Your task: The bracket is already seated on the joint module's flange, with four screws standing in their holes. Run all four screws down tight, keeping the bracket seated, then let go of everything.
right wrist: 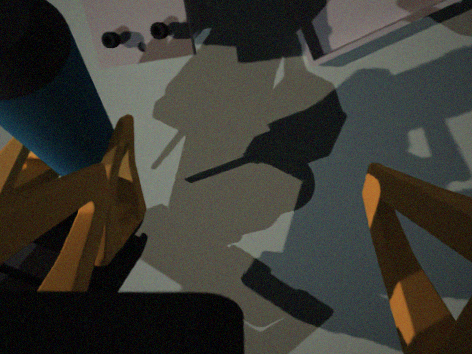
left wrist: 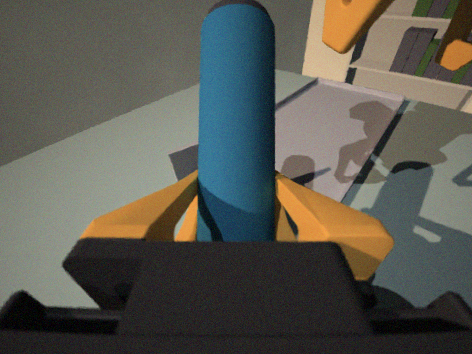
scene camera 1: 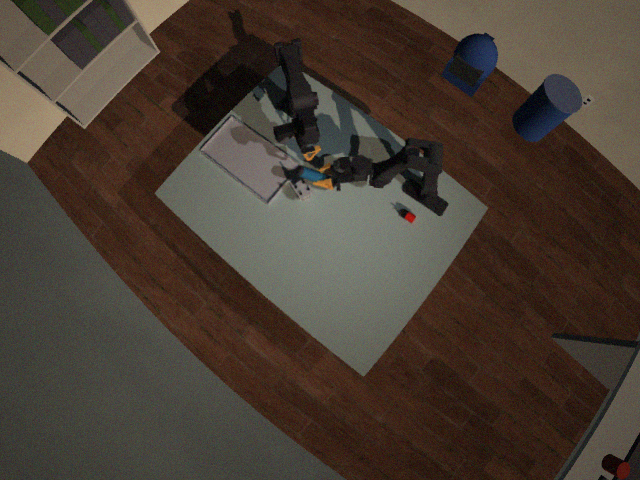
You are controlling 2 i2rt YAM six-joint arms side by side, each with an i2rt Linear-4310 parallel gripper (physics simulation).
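Places are measured from the left arm's base along level axes (x ahead, y left, z up), in millimetres.
Pixels of known places: left gripper, fingertip midpoint: (right wrist: 90,101) (left wrist: 236,176) (scene camera 1: 312,178); right gripper, fingertip midpoint: (right wrist: 236,178) (left wrist: 398,59) (scene camera 1: 304,150); left arm's base at its link origin: (scene camera 1: 425,197).
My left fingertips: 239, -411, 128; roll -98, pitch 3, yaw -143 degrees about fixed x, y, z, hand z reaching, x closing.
For each thing: its top centre in the pictures, then the offset to it from my left fingertips, as dx, dy, dz. "spot": a spot on its surface instead. Level surfaces: height alone.
- blue cylindrical driver at a spot on its surface: (right wrist: 60,130) (left wrist: 270,75) (scene camera 1: 308,168) spot: -9, -22, +57
- shallow pale tray at its top centre: (left wrist: 321,117) (scene camera 1: 248,157) +36, -318, -112
- pale table at its surface level: dz -128
- small red-and-black object at its top centre: (scene camera 1: 405,212) -119, +367, -94
My left gripper (scene camera 1: 324,176) (left wrist: 236,176) is shut on a blue cylindrical driver (scene camera 1: 311,174) (left wrist: 236,100) (right wrist: 60,130) with a dark end. My right gripper (scene camera 1: 312,153) (left wrist: 398,59) (right wrist: 236,178) is open and empty, close beside the left one; the driver is outside its fingers. A pale plate (scene camera 1: 301,190) (right wrist: 107,56), seemingly the bracket, shows beside the driver's dark end. In the right wrist view two black screw heads (right wrist: 111,40) (right wrist: 159,30) stand on it. The joint module and its flange cannot be made out for certain among dark shapes, and the other screws are unclear. Screw depth cannot be told.
A shallow pale tray (scene camera 1: 248,157) (left wrist: 345,125) lies beside the plate on the pale table (scene camera 1: 330,268). A small red-and-black object (scene camera 1: 409,217) lies near the left arm's base. Dark arm shadows cross the table and tray. A shelf unit (scene camera 1: 105,77) stands beyond the table.
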